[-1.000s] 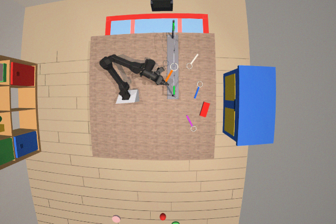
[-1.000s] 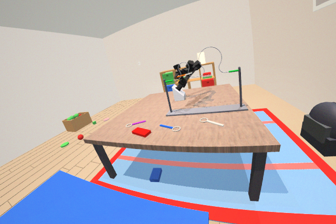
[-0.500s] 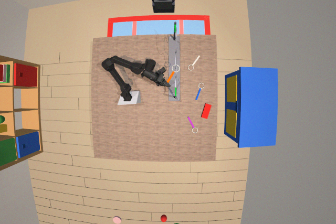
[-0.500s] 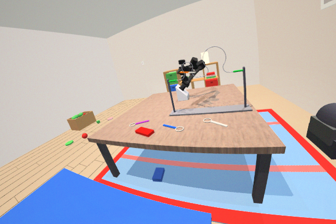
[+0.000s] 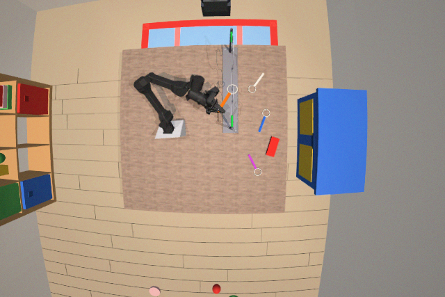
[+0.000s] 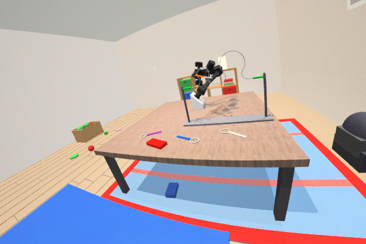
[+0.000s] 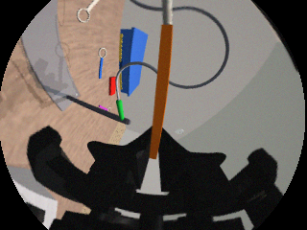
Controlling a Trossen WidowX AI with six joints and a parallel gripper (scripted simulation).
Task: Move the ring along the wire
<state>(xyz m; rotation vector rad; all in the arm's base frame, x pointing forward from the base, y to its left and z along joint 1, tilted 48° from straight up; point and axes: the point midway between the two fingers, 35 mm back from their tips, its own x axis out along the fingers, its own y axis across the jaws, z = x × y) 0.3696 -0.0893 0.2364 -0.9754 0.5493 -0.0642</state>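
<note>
Right now the orange-handled ring is 2 cm ahead of my gripper tip, 9 cm to the left of it and 2 cm below it. From my gripper tip the other things lie so: red block 35 cm ahead, 22 cm to the right, 36 cm below; white-handled ring 23 cm ahead, 24 cm to the left, 37 cm below; blue-handled ring 29 cm ahead, 1 cm to the right, 37 cm below.
</note>
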